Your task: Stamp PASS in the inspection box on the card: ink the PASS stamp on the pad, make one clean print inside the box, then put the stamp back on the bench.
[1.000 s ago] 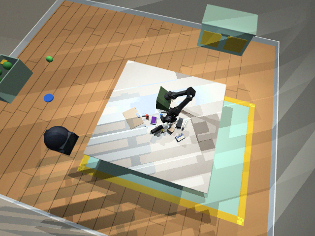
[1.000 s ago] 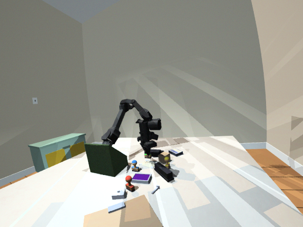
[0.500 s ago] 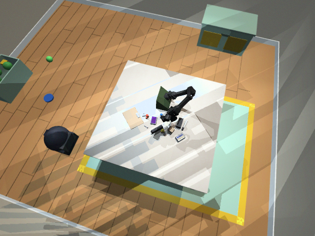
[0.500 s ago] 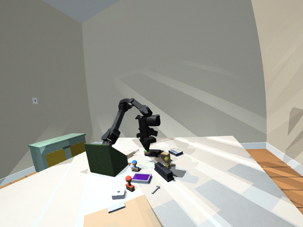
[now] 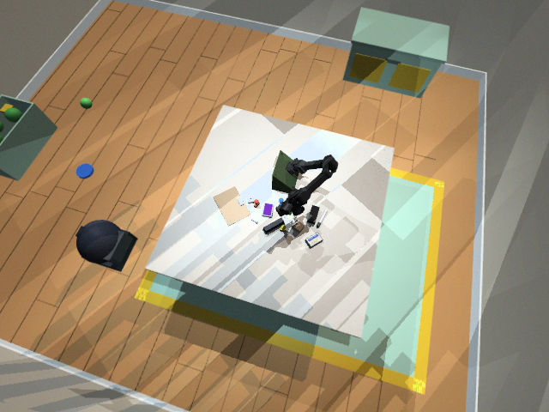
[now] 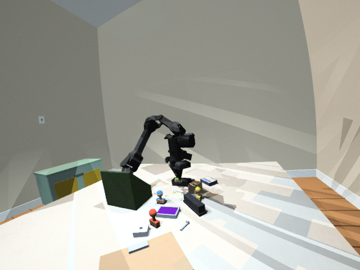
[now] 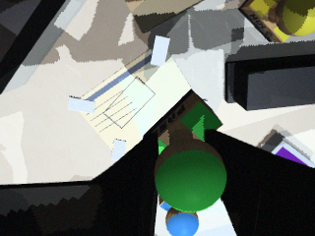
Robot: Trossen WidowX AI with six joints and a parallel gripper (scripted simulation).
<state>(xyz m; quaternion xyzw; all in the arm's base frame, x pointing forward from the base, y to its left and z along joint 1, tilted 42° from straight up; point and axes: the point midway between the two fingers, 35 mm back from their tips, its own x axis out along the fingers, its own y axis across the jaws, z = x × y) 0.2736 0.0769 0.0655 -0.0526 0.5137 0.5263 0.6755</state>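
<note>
Now: gripper tip 19 cm to the left of the bolt, 11 cm short of it and 9 cm above it. The rest, counted from my gripper tip: pale card (10 cm below, 3 cm behind, 1 cm to the left); then cardboard box (8 cm below, 7 cm to the left, 5 cm ahead); then green stamp (right at my gripper tip).
</note>
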